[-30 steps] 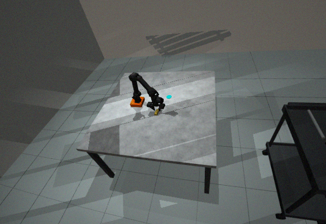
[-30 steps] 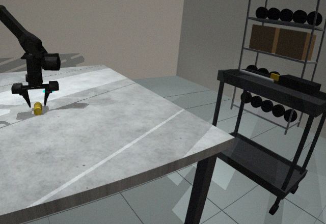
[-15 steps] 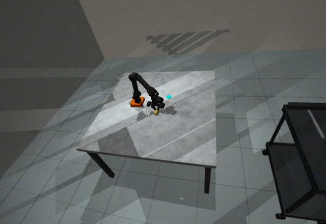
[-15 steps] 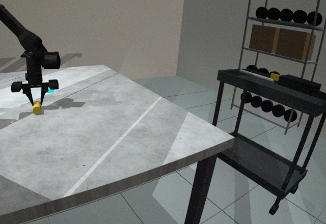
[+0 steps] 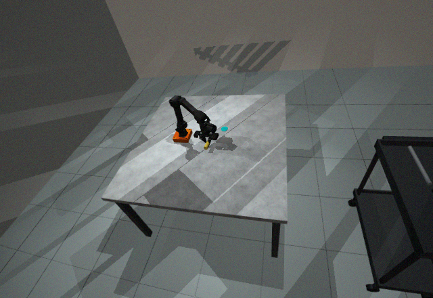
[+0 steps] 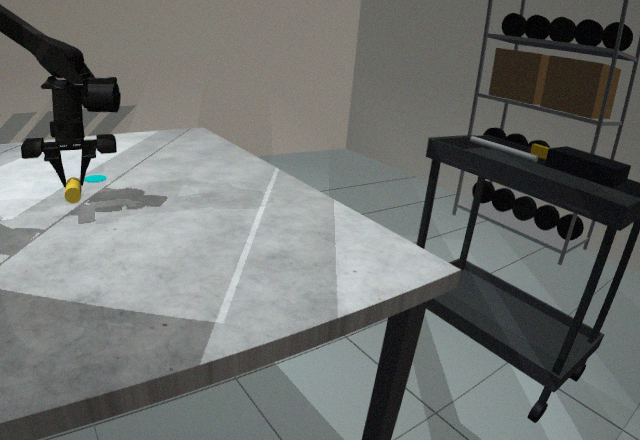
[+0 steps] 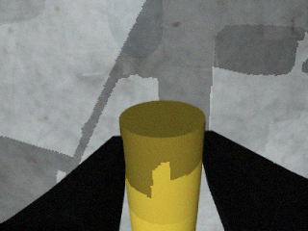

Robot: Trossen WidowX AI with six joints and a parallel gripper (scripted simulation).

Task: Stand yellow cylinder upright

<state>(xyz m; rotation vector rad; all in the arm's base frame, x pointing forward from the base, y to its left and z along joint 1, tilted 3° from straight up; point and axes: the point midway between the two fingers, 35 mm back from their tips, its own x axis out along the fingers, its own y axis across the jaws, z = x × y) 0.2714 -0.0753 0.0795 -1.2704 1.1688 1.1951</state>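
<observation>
The cyan circle lies 40 mm ahead of my gripper tip, 250 mm to the left of it and 70 mm below it. From my gripper tip the other things lie so: yellow tall cylinder: 20 mm to the right.
</observation>
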